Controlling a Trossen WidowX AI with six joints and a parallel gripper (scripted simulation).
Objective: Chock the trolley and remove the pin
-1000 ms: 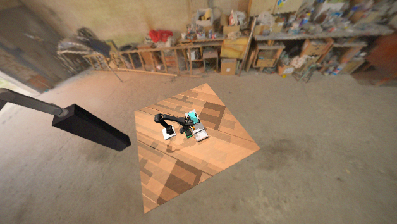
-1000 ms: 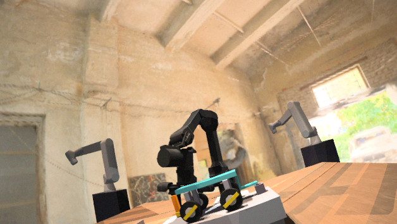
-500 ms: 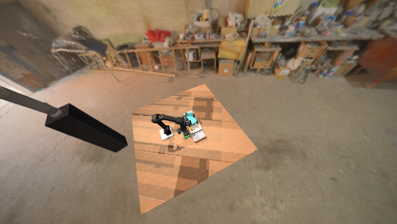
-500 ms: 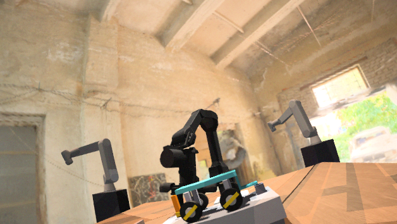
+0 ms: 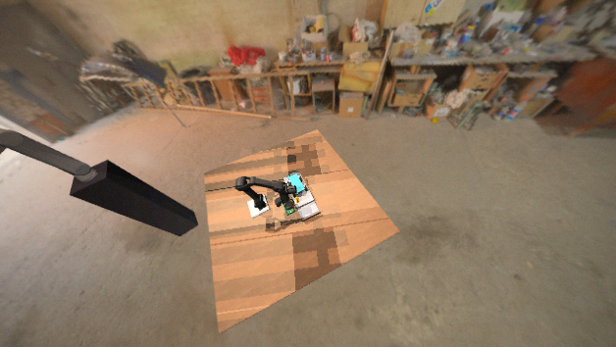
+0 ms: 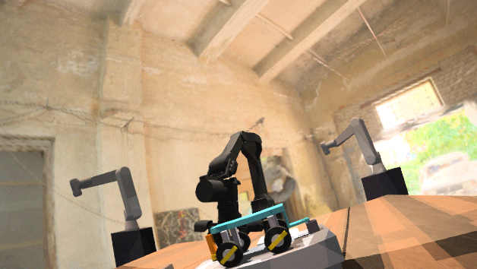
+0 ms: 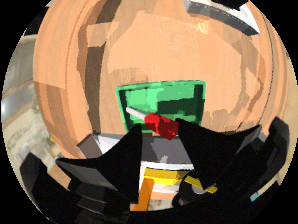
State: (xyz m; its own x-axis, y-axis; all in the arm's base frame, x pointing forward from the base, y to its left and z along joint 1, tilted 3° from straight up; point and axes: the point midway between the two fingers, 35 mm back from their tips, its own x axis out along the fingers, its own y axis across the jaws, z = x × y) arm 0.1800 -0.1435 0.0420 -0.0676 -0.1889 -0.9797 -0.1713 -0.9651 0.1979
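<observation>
Right now the green tray is 10 mm behind my gripper tip, 10 mm to the left of it and 50 mm below it. Round my gripper tip: grey ramp: 140 mm ahead, 80 mm to the left; then red-headed stop pin: 10 mm to the right, 10 mm below; then trolley: 140 mm ahead, 70 mm to the left, 70 mm above.
</observation>
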